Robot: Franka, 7 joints.
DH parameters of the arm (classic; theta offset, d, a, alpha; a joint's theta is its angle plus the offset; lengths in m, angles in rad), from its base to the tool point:
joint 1: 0 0.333 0 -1.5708
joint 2: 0 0 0 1.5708
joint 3: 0 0.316 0.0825 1.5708
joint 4: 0 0 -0.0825 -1.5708
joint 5: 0 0.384 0 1.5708
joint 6: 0 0 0.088 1.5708
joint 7: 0 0.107 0 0
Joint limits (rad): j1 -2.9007..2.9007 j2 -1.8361..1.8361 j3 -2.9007..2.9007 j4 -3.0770..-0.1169 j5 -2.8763..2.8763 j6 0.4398..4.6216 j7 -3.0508..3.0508
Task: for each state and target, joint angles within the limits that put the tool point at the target. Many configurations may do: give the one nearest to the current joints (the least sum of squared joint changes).
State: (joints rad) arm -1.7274 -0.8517 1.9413 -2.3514 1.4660 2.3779 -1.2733
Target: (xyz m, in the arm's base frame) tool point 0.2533 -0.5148 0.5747
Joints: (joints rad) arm -2.5635 -0.4703 1.2952 -1.9816 1.4558 2.5239 -1.2733
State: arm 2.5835 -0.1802 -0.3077 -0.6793 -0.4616 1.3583 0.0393
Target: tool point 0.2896 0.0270 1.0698
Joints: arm 2.5497 -0.6067 -0.4711 -0.4410 -0.5451 1.5303 0.0393
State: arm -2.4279 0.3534 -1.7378 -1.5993 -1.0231 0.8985 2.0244
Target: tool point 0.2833 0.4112 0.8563
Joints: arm -2.8544 -0.0723 -2.1465 -1.1074 -1.2607 1.2721 2.0244
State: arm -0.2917 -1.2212 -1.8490 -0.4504 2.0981 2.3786 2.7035
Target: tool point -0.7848 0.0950 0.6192
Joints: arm -0.1808 -1.2581 -1.8553 -0.1169 2.0777 2.1014 2.7035
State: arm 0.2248 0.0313 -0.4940 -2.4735 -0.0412 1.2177 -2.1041
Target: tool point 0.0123 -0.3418 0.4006
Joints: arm -0.4165 -0.3028 -0.9877 -2.2829 -0.2442 0.9495 -2.1041
